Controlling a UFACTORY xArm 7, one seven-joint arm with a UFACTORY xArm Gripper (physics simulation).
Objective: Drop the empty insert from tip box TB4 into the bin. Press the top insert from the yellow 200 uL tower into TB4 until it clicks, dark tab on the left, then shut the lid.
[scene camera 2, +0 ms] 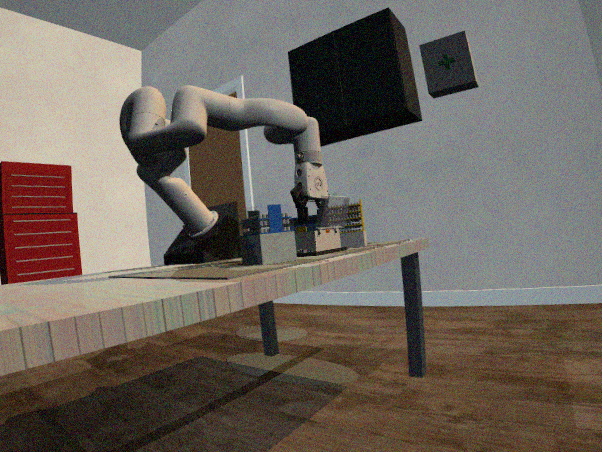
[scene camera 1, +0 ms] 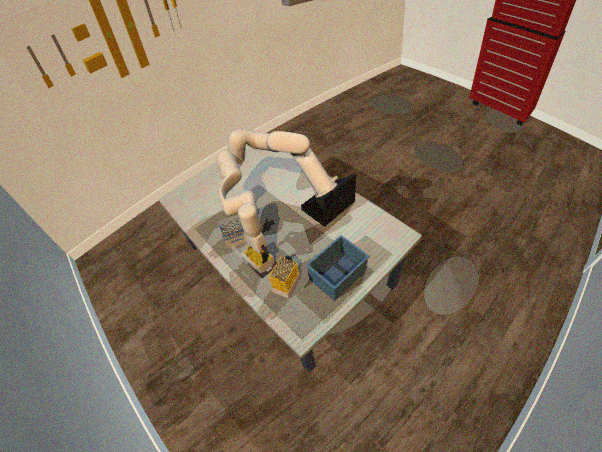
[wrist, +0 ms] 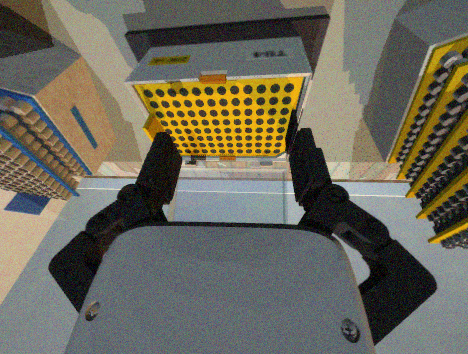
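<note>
Tip box TB4 (scene camera 1: 262, 270) (scene camera 2: 320, 242) (wrist: 225, 64) stands on a dark base, its label upside down in the wrist view. The empty yellow insert (scene camera 1: 254, 257) (wrist: 217, 106) sits in its top, with a yellow tab at the left and a dark tab at the right in the wrist view. The clear lid (scene camera 2: 341, 202) is raised. My gripper (scene camera 2: 311, 218) (wrist: 232, 144) is open and empty, its fingers at the two tab sides of the insert; the right finger partly hides the dark tab. The yellow 200 uL tower (scene camera 1: 284, 274) (wrist: 432, 135) holds stacked inserts. The bin (scene camera 1: 322, 284) is blue.
A blue-trimmed tower (scene camera 1: 231, 231) (scene camera 2: 270, 246) (wrist: 67, 110) stands on the other side of TB4 from the yellow tower. The black arm mount (scene camera 1: 327, 212) is at the table's back edge. The bin stands beyond the yellow tower on the table (scene camera 1: 385, 225).
</note>
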